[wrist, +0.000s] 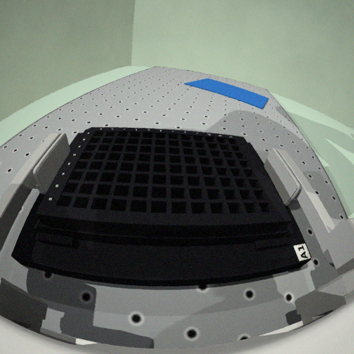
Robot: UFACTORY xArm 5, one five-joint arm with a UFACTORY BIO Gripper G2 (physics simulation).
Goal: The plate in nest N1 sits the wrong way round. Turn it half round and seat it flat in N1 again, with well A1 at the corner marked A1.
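A black many-welled plate (pixel 162 216) lies in the black nest (pixel 165 262) in the middle of the wrist view. Small white letters run along its left edge, with an H at the near end, and small marks run along its far edge. The nest's white A1 label (pixel 302 252) is at the near right corner. My gripper (pixel 168 171) is open, with one finger pad beside the plate's left side and the other beside its right side. Nothing is held. The plate's underside and its fit in the nest are hidden.
A grey perforated table top (pixel 136 336) lies under the nest and stretches away behind it. A flat blue rectangle (pixel 227 93) lies on the table top at the far right. Pale green walls rise behind. Dark shadows fall on the table in front of the nest.
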